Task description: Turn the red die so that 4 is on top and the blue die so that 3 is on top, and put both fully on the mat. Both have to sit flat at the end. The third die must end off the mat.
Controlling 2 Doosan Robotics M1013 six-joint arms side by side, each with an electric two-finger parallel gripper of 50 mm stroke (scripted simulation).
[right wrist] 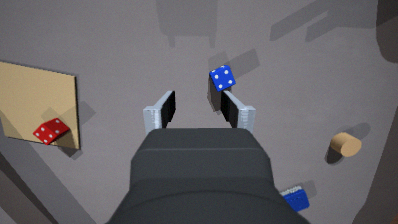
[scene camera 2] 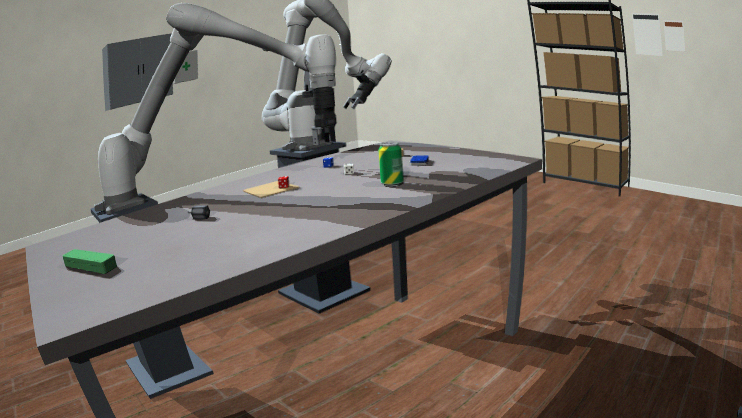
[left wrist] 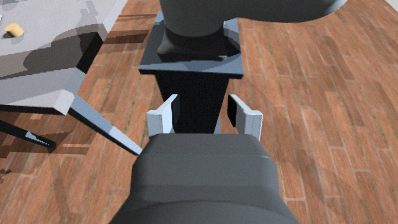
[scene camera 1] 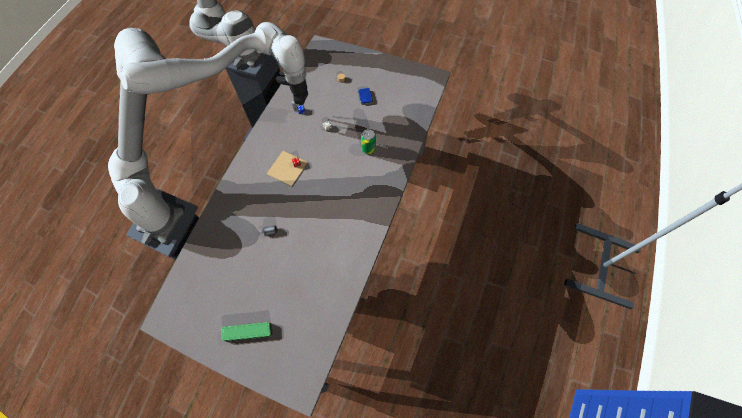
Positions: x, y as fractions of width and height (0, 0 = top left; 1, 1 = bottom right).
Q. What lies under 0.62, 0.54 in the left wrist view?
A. My left gripper.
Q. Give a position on a green block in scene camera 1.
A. At 0.35, 0.79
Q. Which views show the green block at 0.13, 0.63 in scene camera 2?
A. Scene camera 2 and scene camera 1 only.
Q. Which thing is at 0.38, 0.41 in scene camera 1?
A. A tan mat.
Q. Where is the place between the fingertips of my right gripper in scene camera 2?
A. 0.43, 0.34
